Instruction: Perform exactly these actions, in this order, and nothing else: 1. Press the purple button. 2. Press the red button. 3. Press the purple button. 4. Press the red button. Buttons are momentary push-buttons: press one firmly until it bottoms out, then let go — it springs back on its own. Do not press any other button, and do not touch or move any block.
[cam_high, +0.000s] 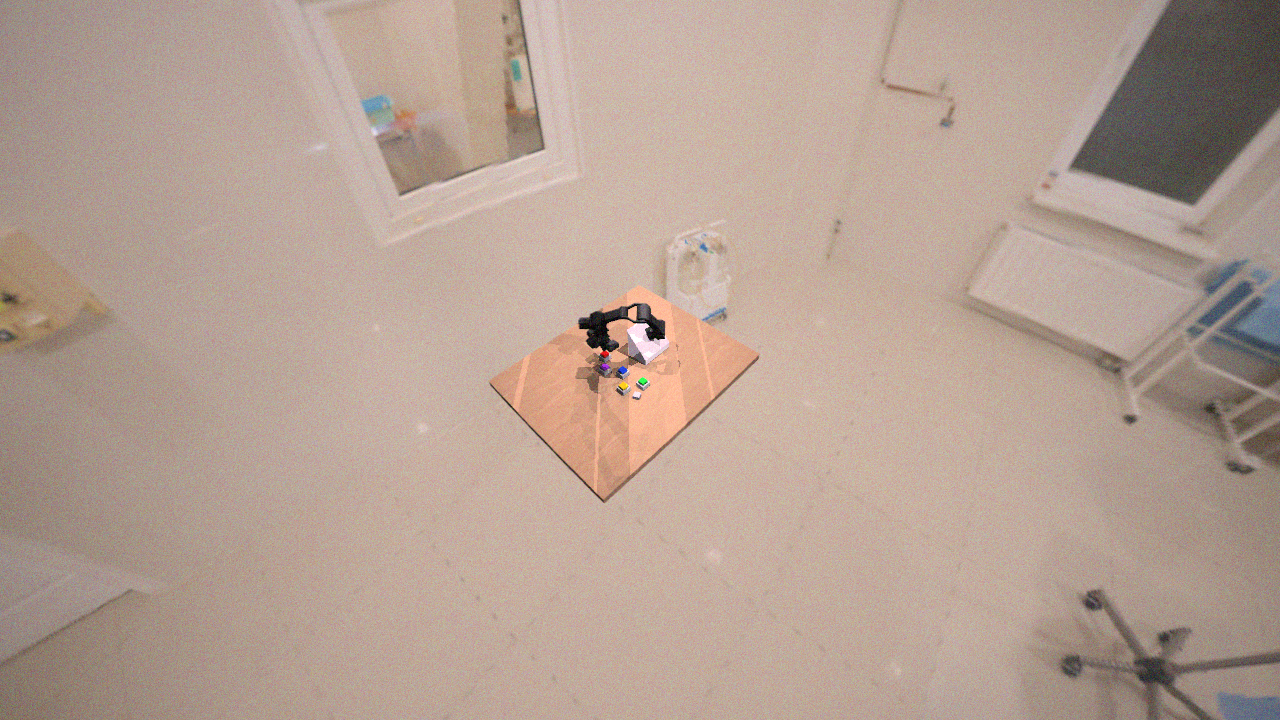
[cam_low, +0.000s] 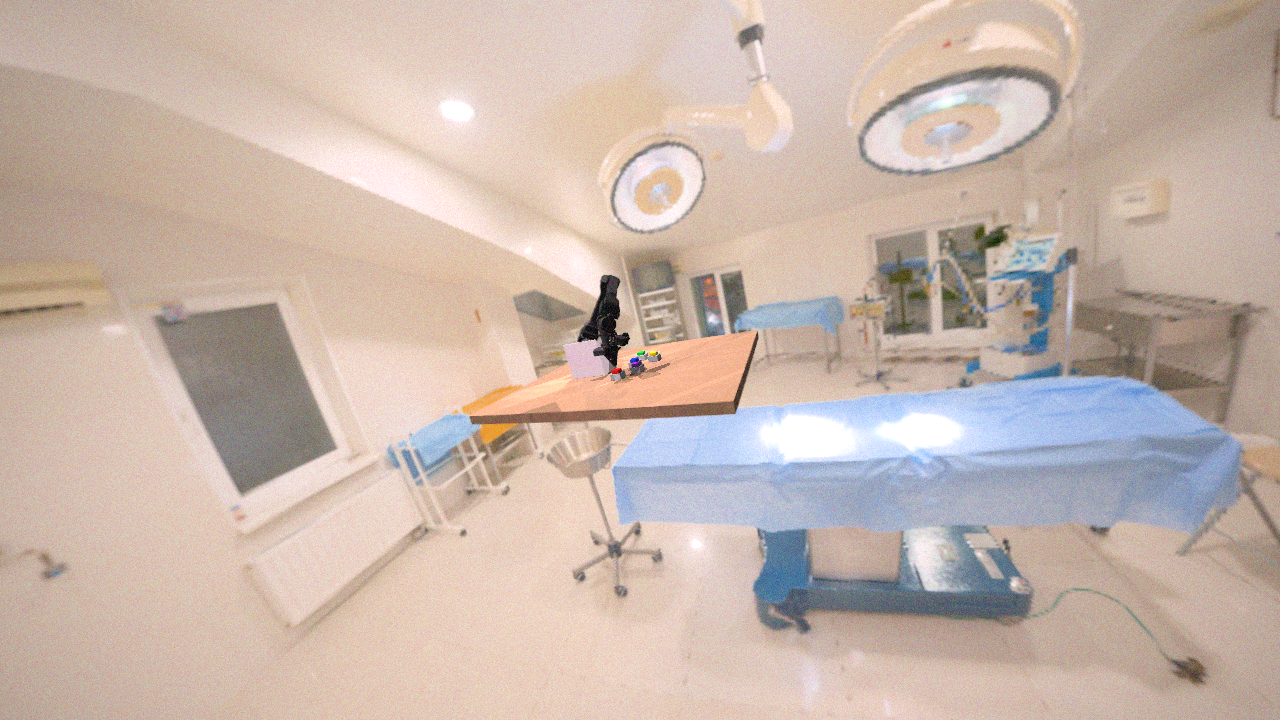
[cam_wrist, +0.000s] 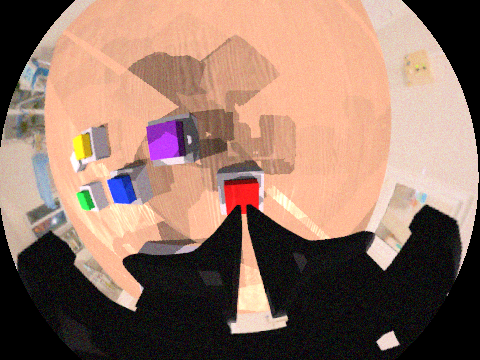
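Now: the red button 2 cm below my gripper tip. Round my gripper tip: blue button (15 cm to the left, 2 cm below); then yellow button (5 cm ahead, 24 cm to the left, 2 cm below); then purple button (5 cm ahead, 8 cm to the left, 2 cm below).
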